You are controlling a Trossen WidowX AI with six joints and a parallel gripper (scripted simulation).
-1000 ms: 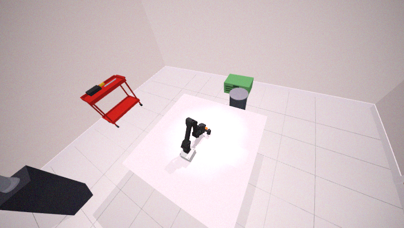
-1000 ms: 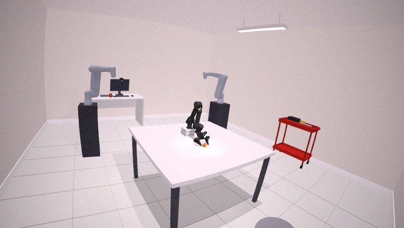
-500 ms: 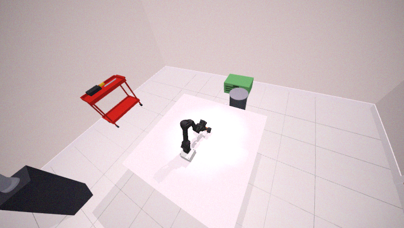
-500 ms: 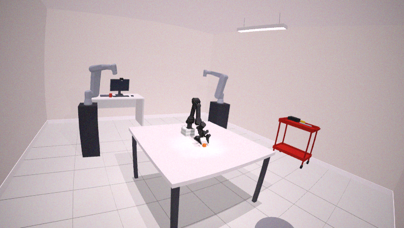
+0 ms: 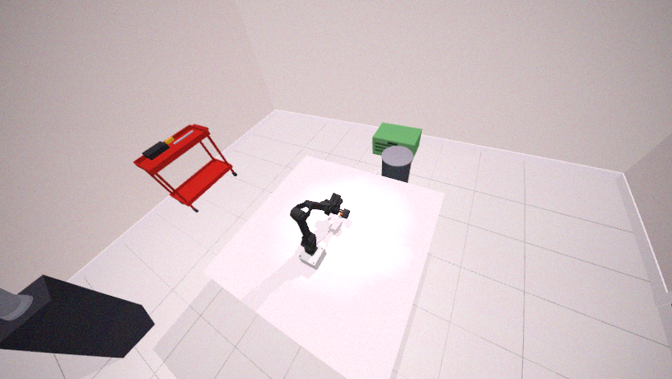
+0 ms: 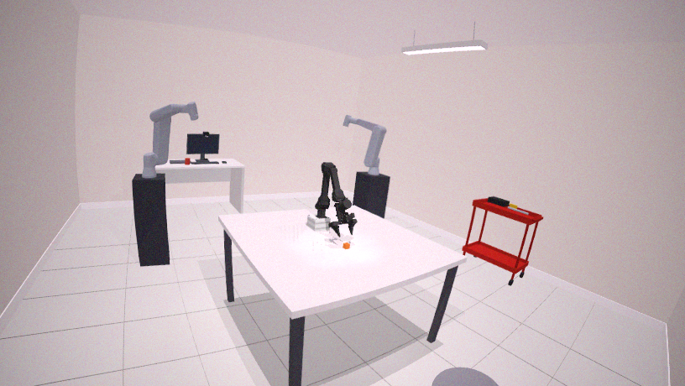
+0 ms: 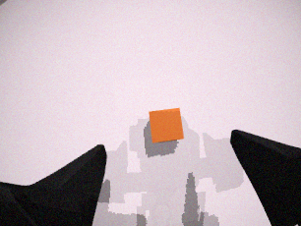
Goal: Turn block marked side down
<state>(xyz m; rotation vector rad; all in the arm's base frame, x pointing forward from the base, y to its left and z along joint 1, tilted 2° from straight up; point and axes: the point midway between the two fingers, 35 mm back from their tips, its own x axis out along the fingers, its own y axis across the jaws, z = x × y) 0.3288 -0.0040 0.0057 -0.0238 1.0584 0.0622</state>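
My gripper tip is now 1 cm short of the orange block and 6 cm above it.
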